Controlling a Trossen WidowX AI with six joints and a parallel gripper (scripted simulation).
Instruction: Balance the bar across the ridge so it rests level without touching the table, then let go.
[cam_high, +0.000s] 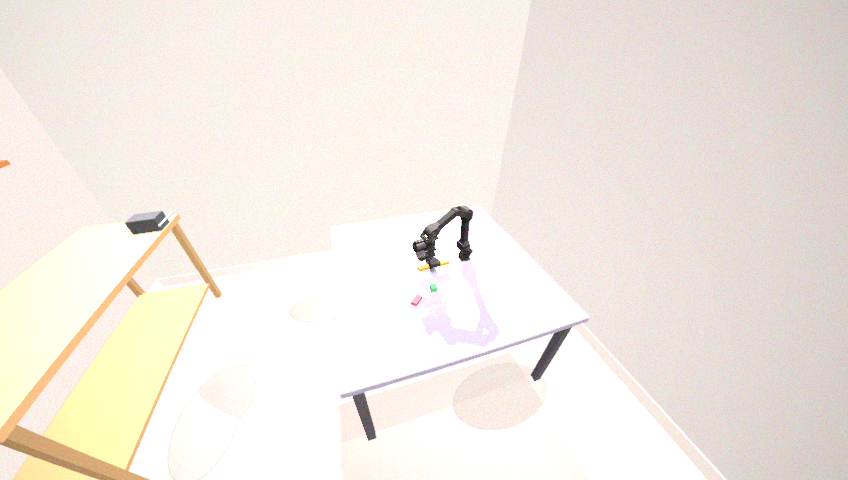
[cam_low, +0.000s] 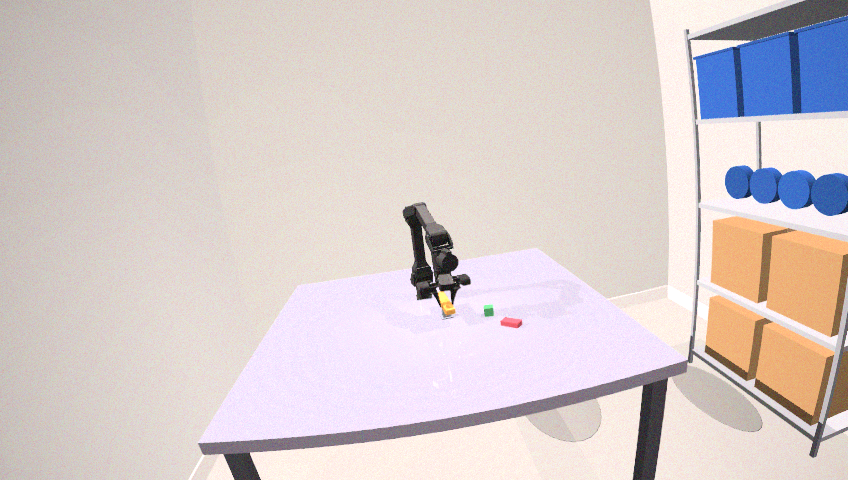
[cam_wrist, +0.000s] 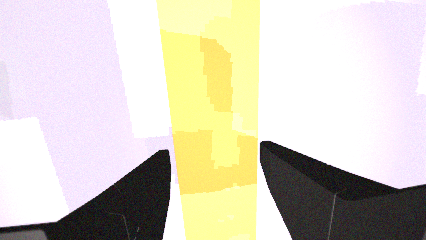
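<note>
Now: gripper tip 30 mm past the bar. The rest, counted from my gripper tip: red block (200 mm to the left, 140 mm ahead, 40 mm below); then green cube (150 mm to the left, 40 mm below, 20 mm ahead).
</note>
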